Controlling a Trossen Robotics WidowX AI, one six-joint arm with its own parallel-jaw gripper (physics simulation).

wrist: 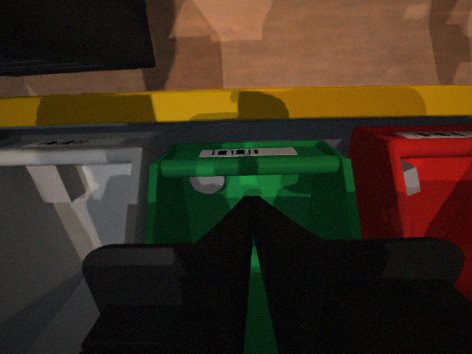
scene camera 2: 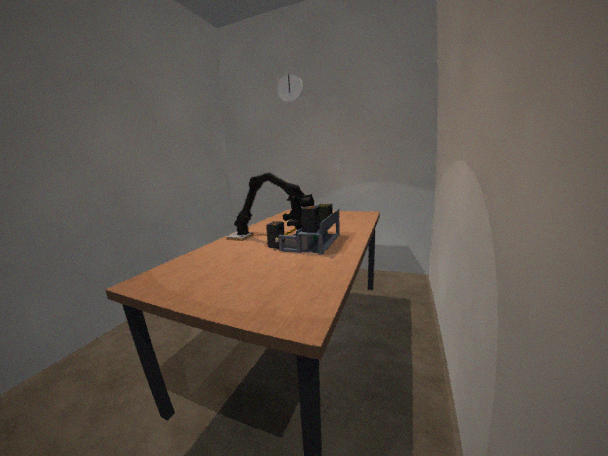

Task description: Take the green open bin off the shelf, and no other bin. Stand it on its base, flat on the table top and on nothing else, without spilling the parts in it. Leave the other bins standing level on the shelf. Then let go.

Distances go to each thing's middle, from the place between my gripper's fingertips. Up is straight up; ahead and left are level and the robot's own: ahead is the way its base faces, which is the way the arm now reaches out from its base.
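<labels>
There is a green open bin [wrist: 309, 181] 4 cm ahead of my hand and 1 cm to the right of it. A yellow strip [wrist: 390, 100] sits 2 cm above my hand, 5 cm behind it and 2 cm to the left of it. Then I see a grey bin [wrist: 52, 299], which is 2 cm ahead of my hand and 11 cm to the right of it, while a red bin [wrist: 385, 211] is 6 cm ahead of my hand and 11 cm to the left of it.
</labels>
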